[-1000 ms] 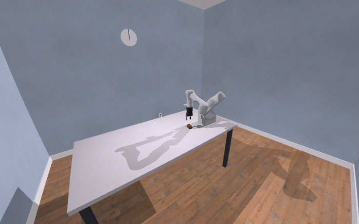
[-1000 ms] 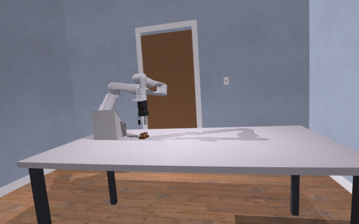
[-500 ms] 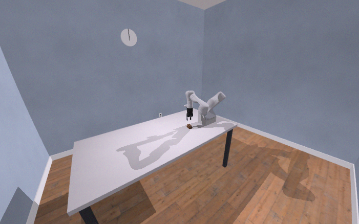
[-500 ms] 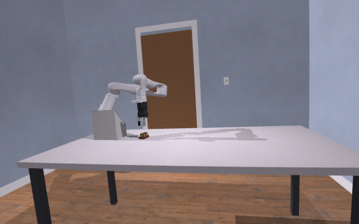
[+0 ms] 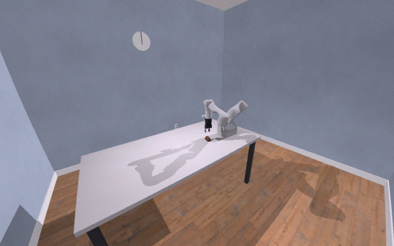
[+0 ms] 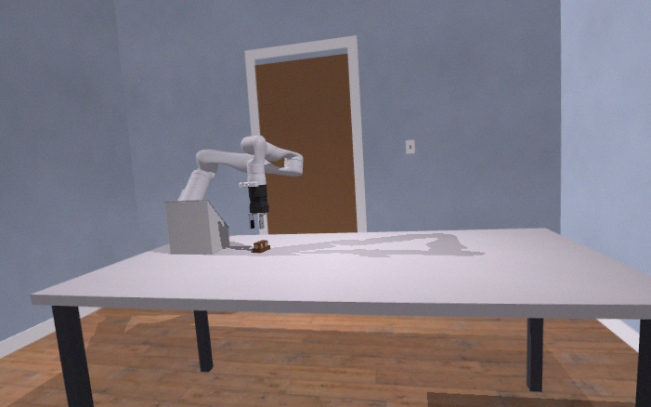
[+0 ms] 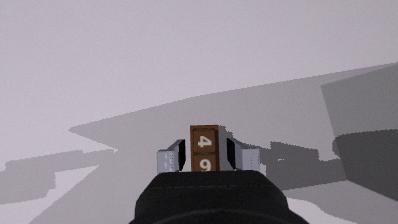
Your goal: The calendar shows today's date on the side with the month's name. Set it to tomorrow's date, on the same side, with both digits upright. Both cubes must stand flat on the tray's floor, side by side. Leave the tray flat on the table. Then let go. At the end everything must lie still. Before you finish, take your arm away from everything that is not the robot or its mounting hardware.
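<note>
The brown cube lies 9 cm below my hand.
</note>
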